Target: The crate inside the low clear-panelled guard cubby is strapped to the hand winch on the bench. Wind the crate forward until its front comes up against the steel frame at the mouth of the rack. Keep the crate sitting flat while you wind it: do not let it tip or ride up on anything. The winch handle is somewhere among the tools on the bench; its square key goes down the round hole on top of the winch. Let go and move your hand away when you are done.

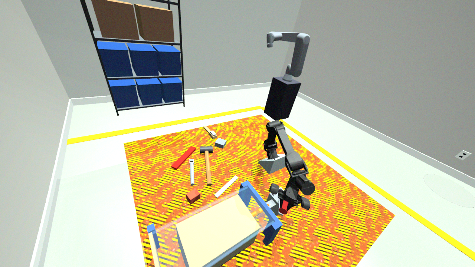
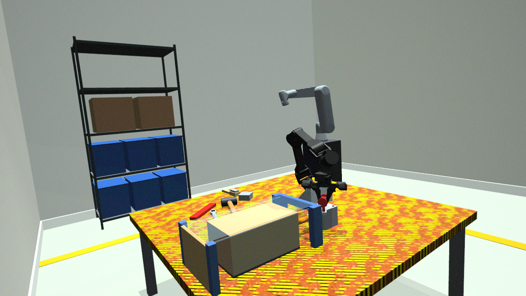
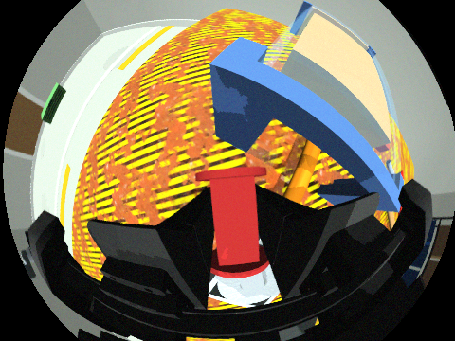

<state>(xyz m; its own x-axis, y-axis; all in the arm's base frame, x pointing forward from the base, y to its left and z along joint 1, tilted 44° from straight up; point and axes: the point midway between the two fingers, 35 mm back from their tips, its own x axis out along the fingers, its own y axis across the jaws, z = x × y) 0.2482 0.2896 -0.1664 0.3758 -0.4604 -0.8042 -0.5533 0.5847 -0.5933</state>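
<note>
The winch handle lies 4 cm to the right of my gripper tip, 4 cm behind it and 3 cm below it. Also, from my gripper tip: red grip: 1 cm to the right, 1 cm behind; then blue steel frame: 8 cm to the right, 7 cm ahead, 3 cm below; then grey winch: 10 cm below, 10 cm behind, 9 cm to the right.
</note>
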